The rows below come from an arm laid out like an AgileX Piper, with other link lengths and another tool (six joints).
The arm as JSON. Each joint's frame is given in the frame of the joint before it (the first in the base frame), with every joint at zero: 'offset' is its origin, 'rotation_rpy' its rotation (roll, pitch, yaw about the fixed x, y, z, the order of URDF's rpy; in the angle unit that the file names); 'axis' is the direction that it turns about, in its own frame. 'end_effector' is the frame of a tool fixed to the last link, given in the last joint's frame.
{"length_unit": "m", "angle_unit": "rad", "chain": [
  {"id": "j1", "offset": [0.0, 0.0, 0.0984], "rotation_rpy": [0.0, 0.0, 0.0], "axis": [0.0, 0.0, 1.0]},
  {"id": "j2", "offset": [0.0, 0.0, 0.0], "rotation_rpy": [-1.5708, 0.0, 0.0], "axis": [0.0, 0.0, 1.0]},
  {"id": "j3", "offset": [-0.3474, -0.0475, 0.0], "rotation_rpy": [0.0, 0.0, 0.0], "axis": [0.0, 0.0, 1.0]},
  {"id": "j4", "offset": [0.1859, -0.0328, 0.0], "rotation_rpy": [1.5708, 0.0, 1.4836], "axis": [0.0, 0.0, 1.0]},
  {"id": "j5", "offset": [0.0, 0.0, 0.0], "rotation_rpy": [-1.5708, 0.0, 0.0], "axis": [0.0, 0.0, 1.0]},
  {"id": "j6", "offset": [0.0, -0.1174, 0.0], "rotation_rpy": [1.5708, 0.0, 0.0], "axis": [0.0, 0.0, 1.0]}
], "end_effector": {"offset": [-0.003, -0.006, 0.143], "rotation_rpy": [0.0, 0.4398, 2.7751]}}
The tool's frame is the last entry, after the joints.
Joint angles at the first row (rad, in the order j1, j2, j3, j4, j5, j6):
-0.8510, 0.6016, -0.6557, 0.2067, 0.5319, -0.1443
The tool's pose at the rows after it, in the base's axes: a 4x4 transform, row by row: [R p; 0 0 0 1], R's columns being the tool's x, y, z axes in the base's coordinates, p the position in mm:
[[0.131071, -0.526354, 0.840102, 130.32], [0.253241, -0.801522, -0.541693, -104.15], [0.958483, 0.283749, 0.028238, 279.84], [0, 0, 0, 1]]
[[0.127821, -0.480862, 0.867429, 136.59], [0.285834, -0.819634, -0.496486, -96.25], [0.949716, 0.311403, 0.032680, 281.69], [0, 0, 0, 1]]
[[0.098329, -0.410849, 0.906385, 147.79], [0.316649, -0.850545, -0.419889, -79.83], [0.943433, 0.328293, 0.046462, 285.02], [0, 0, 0, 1]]
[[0.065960, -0.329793, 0.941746, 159.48], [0.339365, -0.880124, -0.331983, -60.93], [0.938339, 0.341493, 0.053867, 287.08], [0, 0, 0, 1]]
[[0.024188, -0.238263, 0.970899, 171.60], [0.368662, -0.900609, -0.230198, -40.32], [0.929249, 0.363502, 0.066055, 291.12], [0, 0, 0, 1]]
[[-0.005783, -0.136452, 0.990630, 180.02], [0.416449, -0.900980, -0.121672, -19.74], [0.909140, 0.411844, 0.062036, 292.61], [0, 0, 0, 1]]
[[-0.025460, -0.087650, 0.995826, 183.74], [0.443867, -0.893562, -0.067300, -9.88], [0.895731, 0.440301, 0.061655, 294.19], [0, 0, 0, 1]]
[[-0.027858, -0.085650, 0.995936, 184.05], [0.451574, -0.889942, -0.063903, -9.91], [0.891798, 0.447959, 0.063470, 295.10], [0, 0, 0, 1]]
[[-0.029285, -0.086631, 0.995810, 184.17], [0.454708, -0.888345, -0.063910, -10.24], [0.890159, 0.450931, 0.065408, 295.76], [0, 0, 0, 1]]
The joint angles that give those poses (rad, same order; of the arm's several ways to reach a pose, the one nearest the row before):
-0.8510, 0.6016, -0.6557, 0.2609, 0.5530, -0.2257
-0.8510, 0.5970, -0.6557, 0.3309, 0.5611, -0.3301
-0.8510, 0.5877, -0.6558, 0.4615, 0.5851, -0.4840
-0.8510, 0.5835, -0.6557, 0.5917, 0.6251, -0.6354
-0.8510, 0.5837, -0.6558, 0.7241, 0.6713, -0.7973
-0.8510, 0.5824, -0.6557, 0.8177, 0.7297, -0.9534
-0.8510, 0.5824, -0.6557, 0.8612, 0.7571, -1.0320
-0.8511, 0.5824, -0.6557, 0.8653, 0.7550, -1.0436
-0.8511, 0.5824, -0.6557, 0.8673, 0.7526, -1.0477

